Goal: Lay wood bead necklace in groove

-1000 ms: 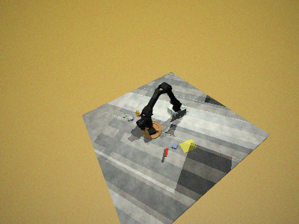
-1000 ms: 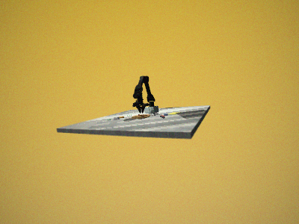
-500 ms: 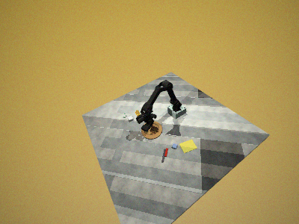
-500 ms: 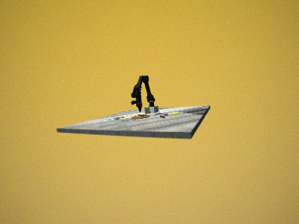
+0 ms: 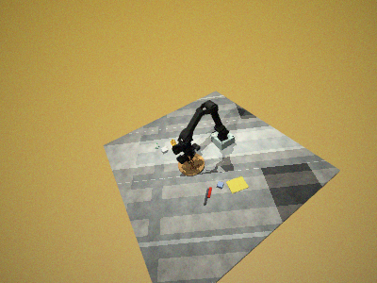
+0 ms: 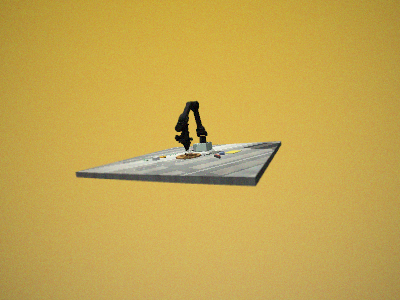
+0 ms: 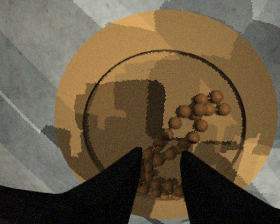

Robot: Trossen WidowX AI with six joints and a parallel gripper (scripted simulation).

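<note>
The round bead board is 40 mm below my gripper tip. Round my gripper tip: thin grey stick (130 mm to the left, 130 mm behind, 50 mm below); then red-handled tool (270 mm to the left, 40 mm below); then grey piece (220 mm to the right, 140 mm ahead, 40 mm below).
</note>
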